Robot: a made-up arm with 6 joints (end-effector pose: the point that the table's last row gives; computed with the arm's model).
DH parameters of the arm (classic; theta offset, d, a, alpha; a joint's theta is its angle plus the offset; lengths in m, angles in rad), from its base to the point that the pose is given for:
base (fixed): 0.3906 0 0.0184 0
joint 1: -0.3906 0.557 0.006 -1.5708
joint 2: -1.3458 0 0.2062 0
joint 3: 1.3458 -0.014 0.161 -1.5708
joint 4: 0 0.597 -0.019 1.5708
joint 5: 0 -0.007 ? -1.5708
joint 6: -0.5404 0 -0.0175 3.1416
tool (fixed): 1.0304 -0.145 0 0
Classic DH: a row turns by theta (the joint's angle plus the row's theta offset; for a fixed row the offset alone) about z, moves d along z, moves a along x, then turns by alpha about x.
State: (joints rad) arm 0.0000 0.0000 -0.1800 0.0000 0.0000 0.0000
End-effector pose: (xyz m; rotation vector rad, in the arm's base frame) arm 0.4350 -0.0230 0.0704 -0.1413 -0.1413 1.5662
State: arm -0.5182 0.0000 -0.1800 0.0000 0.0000 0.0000
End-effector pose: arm 0.3653 -0.2261 0.0704 -0.1630 -0.0947 1.0496
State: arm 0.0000 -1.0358 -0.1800 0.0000 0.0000 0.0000
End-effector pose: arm 0.6517 -0.0230 0.6634 -0.9438 -0.9438 1.3565
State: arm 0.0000 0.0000 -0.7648 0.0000 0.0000 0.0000
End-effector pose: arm 0.7538 -0.0230 0.3867 -0.5980 -0.5980 1.4868
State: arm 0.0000 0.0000 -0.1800 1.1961 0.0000 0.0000
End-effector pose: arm 0.3730 -0.0836 0.0591 -0.0337 -0.1779 0.3737
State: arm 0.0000 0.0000 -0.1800 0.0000 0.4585 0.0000
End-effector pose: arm 0.3671 -0.0230 0.0305 0.2186 0.2186 1.5597
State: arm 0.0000 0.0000 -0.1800 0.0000 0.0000 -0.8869
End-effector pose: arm 0.4473 -0.0313 0.0727 -0.2210 -0.0787 2.4494
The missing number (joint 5, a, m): 0.11
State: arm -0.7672 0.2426 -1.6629 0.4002 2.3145 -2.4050
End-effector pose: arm 0.5467 -0.4218 0.6145 -0.4721 1.2997 -2.6240
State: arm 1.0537 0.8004 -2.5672 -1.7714 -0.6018 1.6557
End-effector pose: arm 0.3027 0.7698 0.9130 0.1275 2.1505 -2.0318
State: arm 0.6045 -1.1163 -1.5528 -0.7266 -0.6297 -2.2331
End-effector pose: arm -0.1372 0.0075 1.3909 2.7173 -0.9705 0.4985
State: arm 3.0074 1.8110 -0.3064 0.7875 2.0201 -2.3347
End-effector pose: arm 0.4525 -0.1758 0.4133 1.4648 2.3546 1.2383
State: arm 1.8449 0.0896 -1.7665 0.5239 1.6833 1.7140
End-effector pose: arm -0.2636 0.7048 0.8397 0.3174 0.5009 1.7157
